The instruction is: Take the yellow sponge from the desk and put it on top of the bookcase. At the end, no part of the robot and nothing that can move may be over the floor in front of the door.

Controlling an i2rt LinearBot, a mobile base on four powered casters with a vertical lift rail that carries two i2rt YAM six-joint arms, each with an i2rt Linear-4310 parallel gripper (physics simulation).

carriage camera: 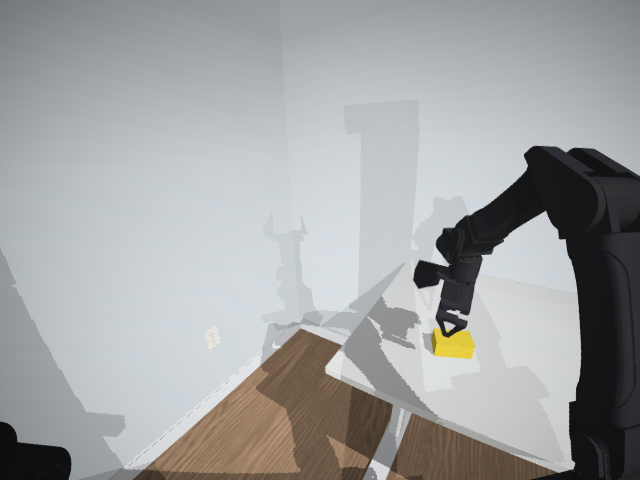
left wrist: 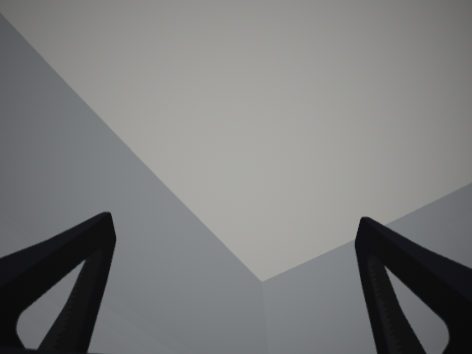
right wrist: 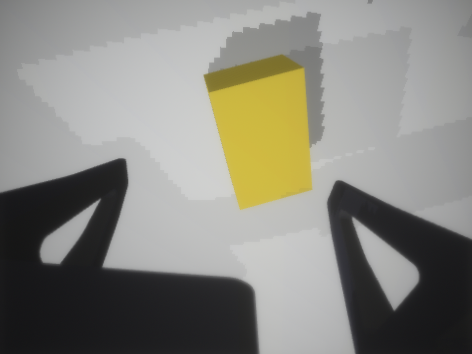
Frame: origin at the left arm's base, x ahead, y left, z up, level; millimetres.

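Seen in the pictures: left gripper, between the fingertips: (left wrist: 235, 228); right gripper, between the fingertips: (carriage camera: 449, 322) (right wrist: 232, 181).
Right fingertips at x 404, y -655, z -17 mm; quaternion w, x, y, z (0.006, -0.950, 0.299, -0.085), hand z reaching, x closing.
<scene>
Offsets run from my right fingertips to a thing's top centre. "spot": to the spot under its first point. Level surfaces: height alone.
The yellow sponge {dz -71, dx +23, dy -38 mm} (carriage camera: 453, 344) (right wrist: 265, 137) lies on the white desk {dz -116 mm} (carriage camera: 532, 335) (right wrist: 125, 110). My right gripper (carriage camera: 452, 329) (right wrist: 232, 181) is open and points down, just above the sponge. In the right wrist view the sponge shows beyond the fingertips, between them and nearer the right finger. In the carriage view the fingers overlap its top; whether they touch it I cannot tell. My left gripper (left wrist: 235, 228) is open and empty, facing the ceiling and a room corner. The bookcase and the door do not show in these views.
A wall (carriage camera: 129, 180) on the left with an outlet (carriage camera: 212, 336) meets another wall (carriage camera: 320, 170) behind the desk. Wood floor {dz -836 mm} (carriage camera: 248, 418) shows beside and under the desk, with a desk leg {spot: dz -718, dx +189, dy -5 mm} (carriage camera: 398, 424) at its near edge. My right arm (carriage camera: 602, 320) stands at the right.
</scene>
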